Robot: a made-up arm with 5 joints. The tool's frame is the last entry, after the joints.
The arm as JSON. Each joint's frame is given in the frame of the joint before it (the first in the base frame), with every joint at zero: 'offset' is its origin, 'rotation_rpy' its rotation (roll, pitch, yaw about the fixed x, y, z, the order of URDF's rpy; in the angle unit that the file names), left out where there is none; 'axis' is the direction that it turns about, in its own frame. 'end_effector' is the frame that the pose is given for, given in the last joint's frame.
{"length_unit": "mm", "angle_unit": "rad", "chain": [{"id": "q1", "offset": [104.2, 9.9, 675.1], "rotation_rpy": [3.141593, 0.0, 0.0], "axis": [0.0, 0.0, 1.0]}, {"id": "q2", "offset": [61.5, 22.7, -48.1], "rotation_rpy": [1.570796, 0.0, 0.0], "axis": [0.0, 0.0, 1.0]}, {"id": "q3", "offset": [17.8, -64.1, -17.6], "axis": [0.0, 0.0, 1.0]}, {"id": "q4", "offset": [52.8, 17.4, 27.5], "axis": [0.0, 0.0, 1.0]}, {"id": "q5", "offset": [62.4, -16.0, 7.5], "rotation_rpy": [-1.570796, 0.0, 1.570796], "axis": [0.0, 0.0, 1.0]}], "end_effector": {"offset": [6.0, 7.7, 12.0], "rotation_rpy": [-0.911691, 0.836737, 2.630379]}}
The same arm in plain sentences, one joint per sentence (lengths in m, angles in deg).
The arm has five revolute joints in a row. What follows holds with every joint at zero, and every direction is one of the base frame's. Joint 1 is mounted 0.1042 m along +x and 0.0099 m along +y and 0.6751 m along +z from the base frame's origin and turns about -z. Joint 2 is mounted 0.0615 m along +x and 0.0227 m along -y and 0.0481 m along +z from joint 1 and turns about +y. Joint 3 is mounted 0.0178 m along +x and 0.0176 m along -y and 0.0641 m along +z from joint 2 and turns about +y. Joint 4 is mounted 0.0528 m along +x and 0.0275 m along +y and 0.0174 m along -z from joint 3 and turns about +y. Joint 5 is mounted 0.0624 m along +x and 0.0075 m along +y and 0.016 m along +z from joint 4 and turns about -x. The tool frame, which is the frame that the pose is given for, is mounted 0.012 m along -x and 0.0077 m along -y and 0.006 m along -z from joint 5; its axes are the base frame's turned by roll -15.16, pitch -35.75 and yaw -23.82 deg (as in URDF: about the fixed x, then y, then z).
